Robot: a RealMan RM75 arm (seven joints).
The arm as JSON. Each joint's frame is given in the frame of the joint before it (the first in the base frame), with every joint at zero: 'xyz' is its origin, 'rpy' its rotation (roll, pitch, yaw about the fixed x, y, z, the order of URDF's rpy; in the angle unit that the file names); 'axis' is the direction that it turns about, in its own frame. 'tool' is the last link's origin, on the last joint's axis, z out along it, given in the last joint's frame.
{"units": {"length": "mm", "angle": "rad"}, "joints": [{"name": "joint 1", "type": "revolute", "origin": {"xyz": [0.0, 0.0, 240.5], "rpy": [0.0, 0.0, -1.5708]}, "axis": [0.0, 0.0, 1.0]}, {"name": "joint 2", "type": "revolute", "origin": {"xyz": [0.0, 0.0, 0.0], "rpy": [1.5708, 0.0, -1.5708]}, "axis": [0.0, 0.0, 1.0]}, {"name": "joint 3", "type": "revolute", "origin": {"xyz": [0.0, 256.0, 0.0], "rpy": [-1.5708, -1.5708, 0.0]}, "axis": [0.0, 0.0, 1.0]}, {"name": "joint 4", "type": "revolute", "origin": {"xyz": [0.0, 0.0, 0.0], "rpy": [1.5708, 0.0, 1.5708]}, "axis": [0.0, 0.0, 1.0]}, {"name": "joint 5", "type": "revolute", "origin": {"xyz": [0.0, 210.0, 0.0], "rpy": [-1.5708, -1.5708, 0.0]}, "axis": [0.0, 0.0, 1.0]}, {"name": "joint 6", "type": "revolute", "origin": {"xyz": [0.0, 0.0, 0.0], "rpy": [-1.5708, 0.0, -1.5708]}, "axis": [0.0, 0.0, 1.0]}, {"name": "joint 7", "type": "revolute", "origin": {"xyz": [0.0, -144.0, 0.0], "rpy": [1.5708, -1.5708, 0.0]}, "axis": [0.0, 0.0, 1.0]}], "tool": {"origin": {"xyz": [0.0, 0.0, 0.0], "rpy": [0.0, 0.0, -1.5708]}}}
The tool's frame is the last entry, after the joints.
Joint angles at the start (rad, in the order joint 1, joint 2, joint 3, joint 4, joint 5, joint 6, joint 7): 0.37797 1.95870 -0.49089 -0.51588 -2.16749 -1.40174 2.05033
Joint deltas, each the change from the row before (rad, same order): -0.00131 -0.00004 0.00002 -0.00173 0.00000 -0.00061 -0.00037; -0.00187 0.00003 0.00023 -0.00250 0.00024 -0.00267 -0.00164; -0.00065 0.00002 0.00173 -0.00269 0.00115 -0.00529 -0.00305; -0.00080 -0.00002 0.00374 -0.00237 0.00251 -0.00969 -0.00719; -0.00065 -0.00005 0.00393 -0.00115 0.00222 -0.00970 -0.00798; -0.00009 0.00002 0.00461 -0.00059 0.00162 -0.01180 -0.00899; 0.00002 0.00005 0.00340 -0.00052 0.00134 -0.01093 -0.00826; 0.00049 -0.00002 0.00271 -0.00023 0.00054 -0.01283 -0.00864
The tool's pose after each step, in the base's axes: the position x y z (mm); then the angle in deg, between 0 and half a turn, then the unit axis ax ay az. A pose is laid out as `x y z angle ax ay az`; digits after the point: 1 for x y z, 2 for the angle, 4 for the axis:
378.3 284.6 38.5 159.82 -0.7252 0.6505 0.2256
378.5 284.0 39.0 159.81 -0.7259 0.6497 0.2257
378.0 283.9 39.7 159.87 -0.7273 0.6478 0.2269
377.0 283.5 40.6 160.05 -0.7297 0.6441 0.2297
376.0 283.1 41.1 160.26 -0.7321 0.6403 0.2325
374.6 282.5 41.6 160.60 -0.7349 0.6360 0.2355
373.3 282.0 41.9 160.94 -0.7377 0.6318 0.2379
371.7 281.4 41.9 161.42 -0.7411 0.6271 0.2399

